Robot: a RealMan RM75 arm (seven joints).
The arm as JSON. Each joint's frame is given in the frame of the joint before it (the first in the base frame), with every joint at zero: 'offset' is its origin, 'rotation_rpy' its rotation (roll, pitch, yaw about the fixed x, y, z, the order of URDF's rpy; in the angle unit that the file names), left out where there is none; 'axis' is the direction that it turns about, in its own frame. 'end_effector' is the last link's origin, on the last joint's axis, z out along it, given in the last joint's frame.
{
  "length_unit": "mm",
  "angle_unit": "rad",
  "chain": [
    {
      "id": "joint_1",
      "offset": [
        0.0,
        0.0,
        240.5
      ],
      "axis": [
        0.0,
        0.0,
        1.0
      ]
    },
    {
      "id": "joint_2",
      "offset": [
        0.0,
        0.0,
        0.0
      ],
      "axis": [
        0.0,
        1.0,
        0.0
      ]
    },
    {
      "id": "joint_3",
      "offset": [
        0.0,
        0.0,
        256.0
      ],
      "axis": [
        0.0,
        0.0,
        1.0
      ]
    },
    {
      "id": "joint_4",
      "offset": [
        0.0,
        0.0,
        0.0
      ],
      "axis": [
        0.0,
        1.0,
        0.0
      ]
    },
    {
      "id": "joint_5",
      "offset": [
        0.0,
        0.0,
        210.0
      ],
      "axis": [
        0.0,
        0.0,
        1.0
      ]
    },
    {
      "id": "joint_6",
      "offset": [
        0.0,
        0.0,
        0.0
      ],
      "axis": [
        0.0,
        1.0,
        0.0
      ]
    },
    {
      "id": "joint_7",
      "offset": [
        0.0,
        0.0,
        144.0
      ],
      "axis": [
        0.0,
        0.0,
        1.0
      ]
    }
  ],
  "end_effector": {
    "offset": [
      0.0,
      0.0,
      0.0
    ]
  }
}
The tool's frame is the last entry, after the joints.
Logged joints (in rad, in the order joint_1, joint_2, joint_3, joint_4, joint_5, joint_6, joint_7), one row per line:
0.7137 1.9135 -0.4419 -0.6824 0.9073 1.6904 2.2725
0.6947 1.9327 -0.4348 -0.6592 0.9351 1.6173 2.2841
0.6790 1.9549 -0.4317 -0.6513 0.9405 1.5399 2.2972
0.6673 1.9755 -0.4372 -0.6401 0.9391 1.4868 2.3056
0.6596 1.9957 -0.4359 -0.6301 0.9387 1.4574 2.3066
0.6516 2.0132 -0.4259 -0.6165 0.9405 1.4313 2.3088
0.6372 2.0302 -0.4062 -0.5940 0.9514 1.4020 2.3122
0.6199 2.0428 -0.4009 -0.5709 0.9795 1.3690 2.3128
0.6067 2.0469 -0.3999 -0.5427 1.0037 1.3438 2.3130
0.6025 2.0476 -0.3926 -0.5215 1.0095 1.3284 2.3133
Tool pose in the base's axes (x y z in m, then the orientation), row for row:
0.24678 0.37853 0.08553 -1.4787 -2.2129 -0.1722
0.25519 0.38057 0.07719 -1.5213 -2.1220 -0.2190
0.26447 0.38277 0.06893 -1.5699 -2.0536 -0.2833
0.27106 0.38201 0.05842 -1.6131 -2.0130 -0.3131
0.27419 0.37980 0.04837 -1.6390 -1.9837 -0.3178
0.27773 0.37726 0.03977 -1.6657 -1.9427 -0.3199
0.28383 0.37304 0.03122 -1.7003 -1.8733 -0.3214
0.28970 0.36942 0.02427 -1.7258 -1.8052 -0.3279
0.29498 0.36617 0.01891 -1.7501 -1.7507 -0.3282
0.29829 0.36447 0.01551 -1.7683 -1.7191 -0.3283
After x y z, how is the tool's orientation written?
As a rotation vector, in radians.
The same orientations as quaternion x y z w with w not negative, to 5 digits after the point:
-0.53890 -0.80647 -0.06276 0.23505
-0.56099 -0.78251 -0.08076 0.25778
-0.58175 -0.76099 -0.10498 0.26730
-0.59803 -0.74629 -0.11608 0.26821
-0.60849 -0.73647 -0.11799 0.27099
-0.62049 -0.72368 -0.11917 0.27763
-0.63779 -0.70269 -0.12056 0.29140
-0.65221 -0.68221 -0.12392 0.30636
-0.66478 -0.66501 -0.12467 0.31670
-0.67312 -0.65439 -0.12497 0.32103

